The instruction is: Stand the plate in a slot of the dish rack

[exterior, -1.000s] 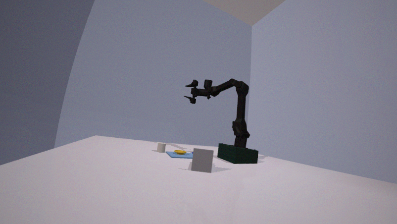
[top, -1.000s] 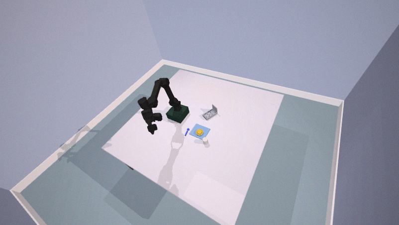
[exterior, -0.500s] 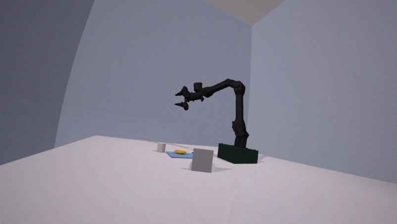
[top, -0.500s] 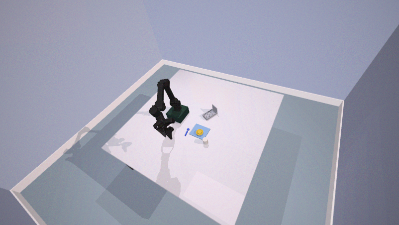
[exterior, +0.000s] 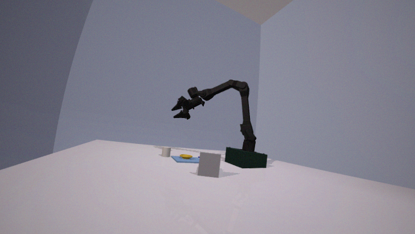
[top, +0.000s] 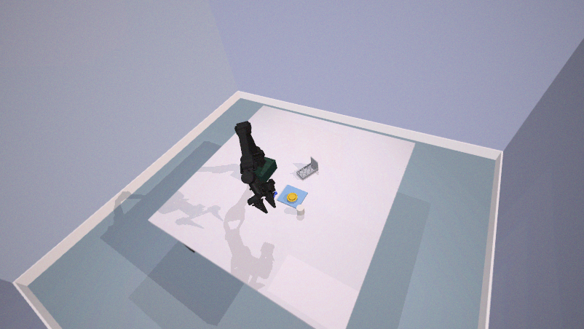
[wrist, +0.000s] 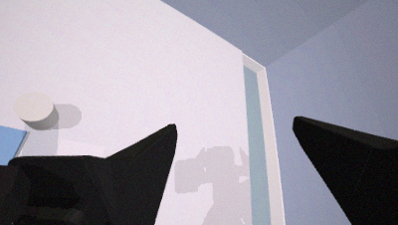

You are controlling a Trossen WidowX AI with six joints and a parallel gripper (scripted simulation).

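My gripper tip is 24 cm to the right of the yellow plate, 24 cm above it and 2 cm past it. From my gripper tip the other things lie so: light blue mat 26 cm to the left, 25 cm below, 3 cm behind; blue spoon 25 cm below, 22 cm to the left, 14 cm behind; white cup 23 cm below, 17 cm to the left, 6 cm ahead.
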